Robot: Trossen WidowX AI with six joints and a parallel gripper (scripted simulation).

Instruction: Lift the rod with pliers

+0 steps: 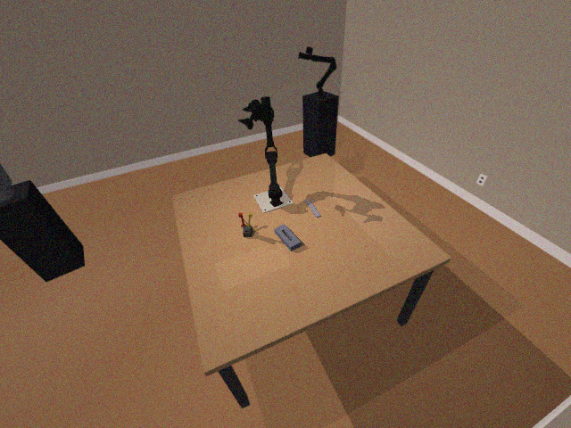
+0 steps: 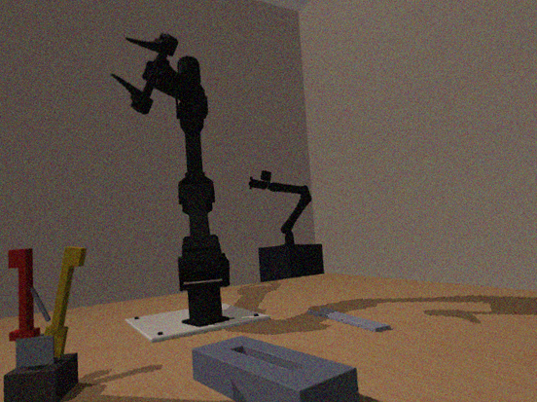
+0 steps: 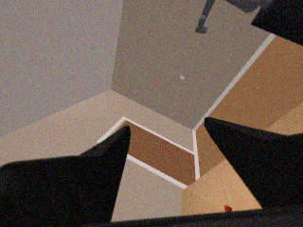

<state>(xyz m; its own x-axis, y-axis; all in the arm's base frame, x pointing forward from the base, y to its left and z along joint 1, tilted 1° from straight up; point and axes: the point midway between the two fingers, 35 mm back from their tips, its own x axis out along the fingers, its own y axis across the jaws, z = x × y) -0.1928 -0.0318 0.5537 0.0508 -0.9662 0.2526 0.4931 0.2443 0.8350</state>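
Right now the yellow handle is 460 mm below my gripper tip, 350 mm ahead of it and 200 mm to the right of it. Also, from my gripper tip: dark holster: 560 mm below, 340 mm ahead, 220 mm to the right; flat grey bar: 560 mm below, 360 mm ahead, 240 mm to the left; grey channel block: 550 mm below, 520 mm ahead, 60 mm to the right.
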